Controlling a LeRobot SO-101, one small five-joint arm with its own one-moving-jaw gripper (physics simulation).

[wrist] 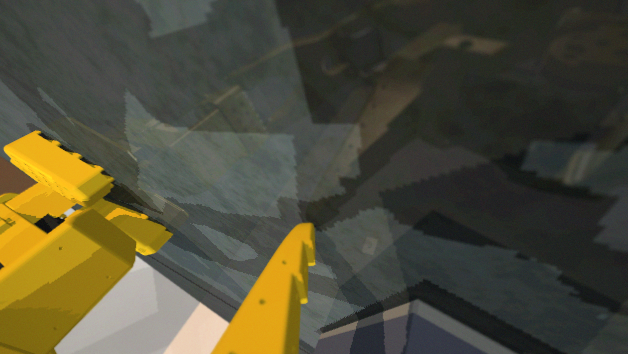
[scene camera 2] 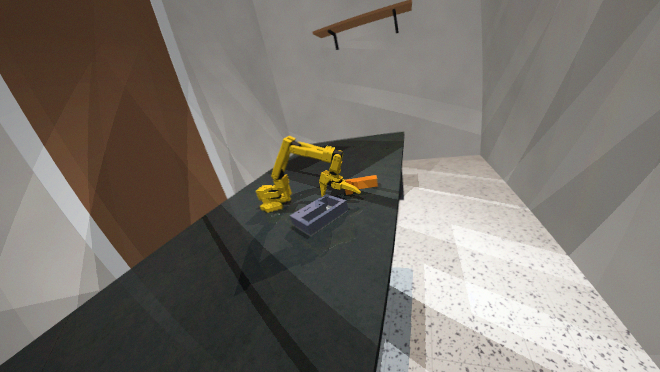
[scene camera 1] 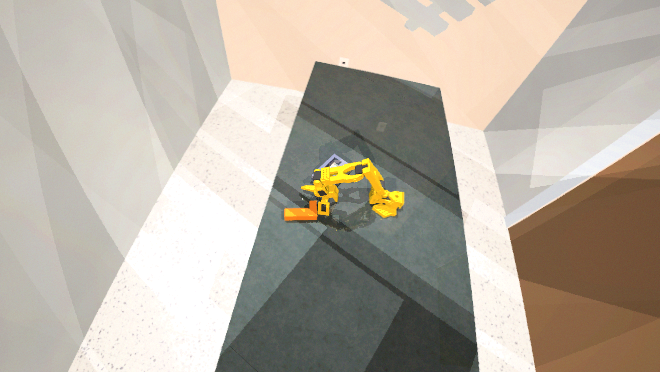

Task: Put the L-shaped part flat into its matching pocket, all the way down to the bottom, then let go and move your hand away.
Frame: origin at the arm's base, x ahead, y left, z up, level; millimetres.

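Where they show: hand, its tool point: (wrist: 313, 238) (scene camera 1: 335, 200); arm's base, origin of its link: (wrist: 123, 199) (scene camera 2: 281, 204) (scene camera 1: 379, 203).
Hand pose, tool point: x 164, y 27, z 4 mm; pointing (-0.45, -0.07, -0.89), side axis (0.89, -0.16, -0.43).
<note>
Things, the pixels of their centre, and the offset from my tool point. Level surfaces: height alone.
- orange L-shaped part, middle of its body: (scene camera 2: 361, 184) (scene camera 1: 300, 210) dx +116, dy +72, dz +11 mm
- grey-violet pocket block, middle of its body: (scene camera 2: 319, 213) (scene camera 1: 331, 173) dx +33, dy -110, dz +14 mm
- dark table, height of its surface: dz -4 mm
The orange L-shaped part (scene camera 1: 300, 214) (scene camera 2: 364, 182) lies on the dark table beside the gripper, outside the pocket. In scene camera 2 the gripper partly covers its near end. It does not show in the wrist view. The grey-violet pocket block (scene camera 1: 336, 156) (scene camera 2: 327, 220) (wrist: 450, 337) stands on the table, partly hidden by the arm in scene camera 1. Its recess is empty of the part in scene camera 2. My gripper (scene camera 1: 316, 195) (scene camera 2: 341, 194) is wide open and holds nothing, above the table between the part and the block. One notched jaw shows in the wrist view.
The yellow arm's base (scene camera 1: 387, 205) (scene camera 2: 271, 200) stands on the dark table (scene camera 1: 350, 280) (scene camera 2: 175, 310), on the other side of the gripper from the L-shaped part. The long table edge runs past the outer end of the part. A wooden shelf (scene camera 2: 362, 19) hangs on the far wall.
</note>
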